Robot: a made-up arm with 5 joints.
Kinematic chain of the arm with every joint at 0, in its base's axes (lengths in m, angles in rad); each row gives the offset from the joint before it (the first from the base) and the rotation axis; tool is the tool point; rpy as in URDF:
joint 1: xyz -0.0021 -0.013 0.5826 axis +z
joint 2: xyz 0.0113 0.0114 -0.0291 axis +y
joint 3: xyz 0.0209 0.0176 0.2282 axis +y
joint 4: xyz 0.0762 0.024 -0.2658 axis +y
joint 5: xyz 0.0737 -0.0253 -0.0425 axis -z
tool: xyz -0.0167 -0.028 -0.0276 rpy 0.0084 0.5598 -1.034
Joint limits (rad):
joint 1: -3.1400..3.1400
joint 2: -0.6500..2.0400
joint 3: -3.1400..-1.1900
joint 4: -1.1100..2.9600
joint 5: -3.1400..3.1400
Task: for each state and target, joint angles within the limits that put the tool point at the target. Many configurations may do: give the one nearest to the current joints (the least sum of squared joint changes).
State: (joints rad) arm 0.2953 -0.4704 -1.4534 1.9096 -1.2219
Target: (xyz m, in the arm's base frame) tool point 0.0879 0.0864 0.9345
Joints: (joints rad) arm 0.8153 -0.6500 -1.6863 2.1601 -1.2319
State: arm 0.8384 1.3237 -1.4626 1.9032 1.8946
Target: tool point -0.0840 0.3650 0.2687
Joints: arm 1.6411 1.4650 -1.9065 1.5789 2.0332
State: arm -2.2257 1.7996 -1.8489 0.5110 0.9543
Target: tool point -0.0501 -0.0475 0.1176
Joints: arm -2.7930 2.0090 -1.3711 0.6477 0.6668
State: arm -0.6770 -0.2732 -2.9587 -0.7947 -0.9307
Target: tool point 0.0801 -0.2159 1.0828
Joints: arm -1.1719 0.3348 -2.5653 -0.5102 -0.8752
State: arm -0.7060 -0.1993 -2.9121 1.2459 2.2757
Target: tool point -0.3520 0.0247 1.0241
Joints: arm 0.0633 -0.6420 -3.0690 1.0175 2.4212
